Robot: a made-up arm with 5 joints.
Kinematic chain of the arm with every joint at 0, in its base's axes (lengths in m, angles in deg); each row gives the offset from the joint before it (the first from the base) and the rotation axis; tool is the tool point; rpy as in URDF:
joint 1: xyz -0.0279 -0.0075 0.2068 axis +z
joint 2: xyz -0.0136 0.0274 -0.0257 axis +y
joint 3: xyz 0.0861 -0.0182 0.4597 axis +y
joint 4: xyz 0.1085 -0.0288 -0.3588 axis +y
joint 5: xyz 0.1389 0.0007 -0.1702 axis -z
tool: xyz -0.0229 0.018 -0.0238 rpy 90 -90 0
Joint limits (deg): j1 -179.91..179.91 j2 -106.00..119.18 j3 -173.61..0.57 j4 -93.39..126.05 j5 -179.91..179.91
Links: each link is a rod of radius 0.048 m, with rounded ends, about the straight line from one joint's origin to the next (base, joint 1, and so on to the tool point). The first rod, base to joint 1, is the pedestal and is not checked.
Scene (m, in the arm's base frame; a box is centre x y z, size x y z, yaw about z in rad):
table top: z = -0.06
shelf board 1: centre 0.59 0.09 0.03 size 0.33 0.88 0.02 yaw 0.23
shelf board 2: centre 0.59 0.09 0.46 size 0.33 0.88 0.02 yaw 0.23
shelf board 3: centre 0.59 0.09 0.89 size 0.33 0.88 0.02 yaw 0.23
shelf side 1: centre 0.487 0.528 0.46 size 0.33 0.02 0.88 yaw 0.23
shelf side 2: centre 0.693 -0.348 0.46 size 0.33 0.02 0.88 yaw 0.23
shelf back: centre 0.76 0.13 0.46 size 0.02 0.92 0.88 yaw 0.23
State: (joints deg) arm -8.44 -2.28 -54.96 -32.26 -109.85
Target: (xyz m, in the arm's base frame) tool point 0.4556 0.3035 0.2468
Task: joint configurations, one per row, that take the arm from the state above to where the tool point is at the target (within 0.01 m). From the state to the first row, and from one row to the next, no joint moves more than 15 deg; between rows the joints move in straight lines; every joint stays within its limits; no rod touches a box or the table.
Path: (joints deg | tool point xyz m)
1: 1.64 -12.03 -44.60 -44.49 -98.35 | 0.4736 -0.0373 0.7014
2: 11.73 -21.79 -34.25 -56.71 -86.85 | 0.3589 0.0312 0.7149
3: 21.81 -31.54 -23.89 -68.94 -75.36 | 0.2374 0.0593 0.7087
4: 31.90 -41.29 -13.54 -81.16 -63.86 | 0.1223 0.0489 0.6831
5: 41.98 -51.04 -3.18 -93.39 -52.36 | 0.0253 0.0053 0.6384
6: 44.15 -44.15 -2.43 -78.60 -62.70 | 0.1063 0.0796 0.6067
7: 46.31 -37.25 -1.68 -63.80 -73.04 | 0.1708 0.1490 0.5431
8: 48.47 -30.36 -0.93 -49.01 -83.38 | 0.2130 0.2048 0.4550
9: 50.63 -23.47 -0.18 -34.22 -93.72 | 0.2305 0.2397 0.3524
10: 52.80 -16.57 0.57 -19.42 -104.06 | 0.2241 0.2493 0.2468
11: 45.08 -3.93 -12.52 -21.52 -105.79 | 0.3340 0.2905 0.2579
12: 37.36 8.70 -25.61 -23.61 -107.52 | 0.4556 0.3035 0.2469

